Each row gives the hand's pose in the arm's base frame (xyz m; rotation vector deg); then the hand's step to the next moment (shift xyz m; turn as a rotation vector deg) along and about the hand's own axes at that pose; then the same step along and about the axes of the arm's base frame.
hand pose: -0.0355 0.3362 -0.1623 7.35 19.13 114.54
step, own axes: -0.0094 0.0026 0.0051 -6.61 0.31 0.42
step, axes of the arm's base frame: 0.0031 -0.0086 0.0062 2.73 -5.98 0.87
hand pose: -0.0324 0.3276 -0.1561 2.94 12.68 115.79
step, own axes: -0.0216 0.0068 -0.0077 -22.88 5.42 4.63
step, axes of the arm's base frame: 0.0026 -0.0232 -0.0050 6.02 -22.14 6.91
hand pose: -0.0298 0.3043 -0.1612 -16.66 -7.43 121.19
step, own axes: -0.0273 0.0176 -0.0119 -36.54 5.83 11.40
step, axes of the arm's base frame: 0.0025 -0.0327 -0.0109 10.90 -33.77 15.49
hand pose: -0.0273 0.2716 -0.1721 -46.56 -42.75 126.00
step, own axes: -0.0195 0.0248 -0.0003 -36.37 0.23 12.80
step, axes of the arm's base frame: 0.0020 -0.0296 -0.0108 11.95 -30.59 20.20
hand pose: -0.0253 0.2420 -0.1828 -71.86 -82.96 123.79
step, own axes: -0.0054 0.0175 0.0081 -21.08 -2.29 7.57
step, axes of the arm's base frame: 0.0012 -0.0167 -0.0110 6.23 -16.68 13.78
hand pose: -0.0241 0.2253 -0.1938 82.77 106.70 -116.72
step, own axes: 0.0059 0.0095 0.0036 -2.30 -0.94 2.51
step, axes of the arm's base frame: -0.0001 -0.0024 -0.0115 -0.71 -2.96 1.79
